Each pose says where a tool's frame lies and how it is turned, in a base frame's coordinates. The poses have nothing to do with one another.
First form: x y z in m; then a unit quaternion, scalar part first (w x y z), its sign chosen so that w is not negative.
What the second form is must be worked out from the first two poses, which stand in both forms.
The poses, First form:
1: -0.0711, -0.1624, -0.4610, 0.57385, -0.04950, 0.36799, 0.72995
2: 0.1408, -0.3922, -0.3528, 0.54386, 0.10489, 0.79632, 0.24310
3: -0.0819, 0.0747, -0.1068, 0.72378, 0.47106, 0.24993, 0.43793
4: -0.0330, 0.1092, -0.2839, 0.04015, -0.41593, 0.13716, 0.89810
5: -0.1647, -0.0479, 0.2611, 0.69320, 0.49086, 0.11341, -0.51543
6: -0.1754, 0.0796, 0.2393, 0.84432, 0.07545, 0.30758, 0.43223
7: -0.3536, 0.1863, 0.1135, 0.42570, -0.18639, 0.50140, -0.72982
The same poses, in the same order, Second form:
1: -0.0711, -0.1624, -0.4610, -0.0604, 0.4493, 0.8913, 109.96
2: 0.1408, -0.3922, -0.3528, 0.1250, 0.9489, 0.2897, 114.11
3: -0.0819, 0.0747, -0.1068, 0.6827, 0.3622, 0.6347, 87.27
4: -0.0330, 0.1092, -0.2839, -0.4163, 0.1373, 0.8988, 175.40
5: -0.1647, -0.0479, 0.2611, 0.6810, 0.1574, -0.7151, 92.23
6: -0.1754, 0.0796, 0.2393, 0.1408, 0.5740, 0.8066, 64.80
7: -0.3536, 0.1863, 0.1135, -0.2060, 0.5541, -0.8066, 129.61
